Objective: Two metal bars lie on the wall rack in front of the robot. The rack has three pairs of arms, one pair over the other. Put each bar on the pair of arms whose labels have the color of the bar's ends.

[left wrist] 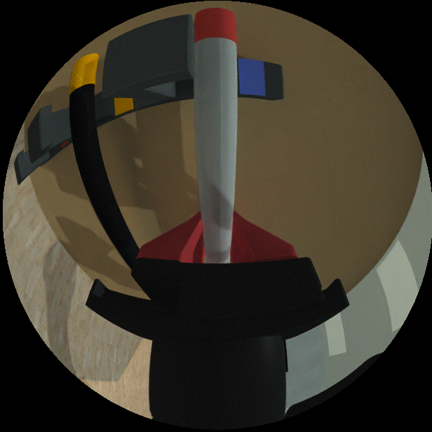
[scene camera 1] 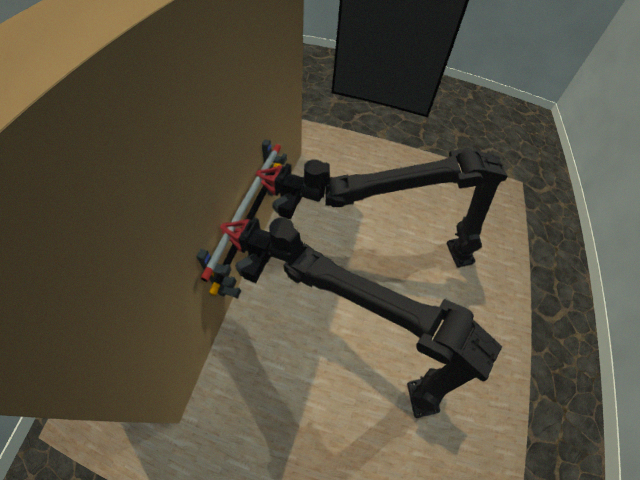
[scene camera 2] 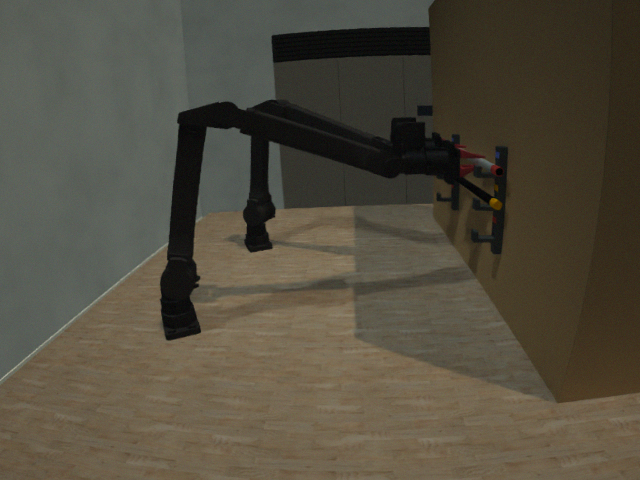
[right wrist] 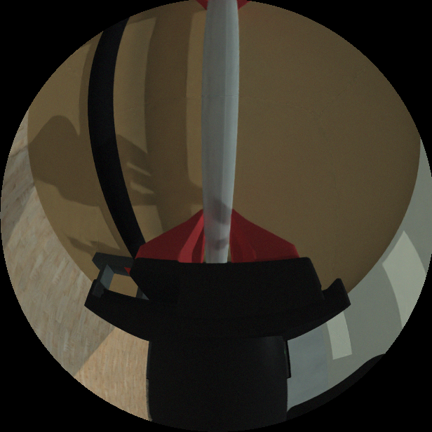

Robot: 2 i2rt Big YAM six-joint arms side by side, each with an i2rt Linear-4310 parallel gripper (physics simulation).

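Places are measured from the left arm's base along level axes (x left, y ahead, z down), in millimetres.
Pixels of known places: left gripper, fingertip midpoint: [scene camera 1: 221, 227] [scene camera 2: 466, 150]; right gripper, fingertip midpoint: [scene camera 1: 256, 174]; left arm's base, link origin: [scene camera 1: 422, 397] [scene camera 2: 258, 245]; right arm's base, link origin: [scene camera 1: 460, 252] [scene camera 2: 181, 325].
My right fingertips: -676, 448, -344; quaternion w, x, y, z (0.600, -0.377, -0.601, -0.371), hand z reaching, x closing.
Note:
Ahead of a thing's pixels: the offset from my right fingertips to its top centre, as dx, dy, dz. "*": to the spot under its first point.
A grey bar with red ends @[+106, +35, -20] [scene camera 1: 248, 198] [scene camera 2: 484, 164] [left wrist: 216, 125] [right wrist: 220, 75] is level at the height of the top, blue-labelled arms of the rack @[* -100, -43, +184] [scene camera 2: 497, 246] [left wrist: 274, 80]. In the left wrist view it passes beside the top arm's raised tip, over the upright. My left gripper [scene camera 1: 231, 231] [left wrist: 217, 214] is shut on it, nearer the front end in scene camera 1. My right gripper [scene camera 1: 264, 178] [right wrist: 216, 215] is shut on it farther back. A black bar with yellow ends @[+108, +36, +68] [scene camera 1: 254, 206] [scene camera 2: 475, 190] [left wrist: 90, 140] [right wrist: 101, 100] lies on the middle, yellow-labelled arms.
The red-labelled bottom arms [scene camera 2: 483, 237] carry no bar. The rack's uprights are fixed to a large brown wall block [scene camera 1: 129, 258] [scene camera 2: 547, 129]. Both grippers are side by side close to this wall, with the black bar just below them.

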